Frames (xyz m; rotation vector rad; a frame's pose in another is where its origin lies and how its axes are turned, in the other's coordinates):
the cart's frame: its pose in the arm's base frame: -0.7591 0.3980 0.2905 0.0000 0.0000 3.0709
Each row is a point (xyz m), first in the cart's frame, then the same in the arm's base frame.
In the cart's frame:
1: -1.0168 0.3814 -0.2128
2: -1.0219 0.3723 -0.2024
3: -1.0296 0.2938 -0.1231
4: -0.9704 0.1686 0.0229
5: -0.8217 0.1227 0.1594
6: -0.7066 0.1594 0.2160
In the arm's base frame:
1: 0.2282 -0.0543 0.0777
2: 0.2340 -0.0456 0.0881
3: 0.2472 0.0322 0.1674
4: 0.1970 0.1613 0.3134
5: 0.0519 0.2176 0.4499
6: -0.0655 0.1891 0.5065

